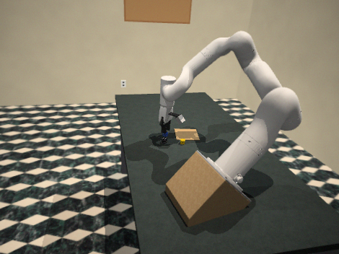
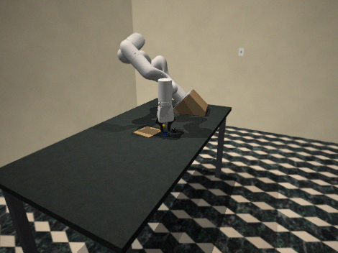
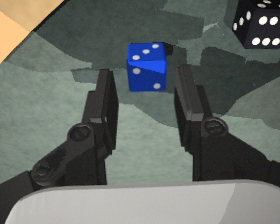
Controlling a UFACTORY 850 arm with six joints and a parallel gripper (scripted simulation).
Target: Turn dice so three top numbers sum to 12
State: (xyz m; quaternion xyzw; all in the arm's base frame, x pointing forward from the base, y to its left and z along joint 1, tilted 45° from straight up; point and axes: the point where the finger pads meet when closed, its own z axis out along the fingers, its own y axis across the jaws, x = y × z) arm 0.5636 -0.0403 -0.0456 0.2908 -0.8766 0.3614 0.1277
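The blue die lies 40 mm below my hand. Round my hand: tan mat: 30 mm behind, 130 mm to the right, 50 mm below; black die: 70 mm behind, 40 mm to the left, 40 mm below; yellow die: 120 mm behind, 60 mm to the right, 40 mm below.
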